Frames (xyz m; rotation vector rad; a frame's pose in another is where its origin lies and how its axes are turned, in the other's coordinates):
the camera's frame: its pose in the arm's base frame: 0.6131 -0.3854 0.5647 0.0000 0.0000 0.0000
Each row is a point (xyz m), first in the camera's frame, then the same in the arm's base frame.
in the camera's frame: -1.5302 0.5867 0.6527
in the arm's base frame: -0.9171 0.2013 1.2174
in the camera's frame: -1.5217 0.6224 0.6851
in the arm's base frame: -0.9086 0.2370 1.2498
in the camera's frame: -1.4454 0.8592 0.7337
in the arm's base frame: -0.8323 0.4738 1.2984
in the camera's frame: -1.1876 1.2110 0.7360
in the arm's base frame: -0.5745 0.8256 1.3007
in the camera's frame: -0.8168 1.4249 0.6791
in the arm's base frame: -0.2037 1.0395 1.2438
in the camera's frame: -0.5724 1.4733 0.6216
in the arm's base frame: 0.0407 1.0879 1.1863
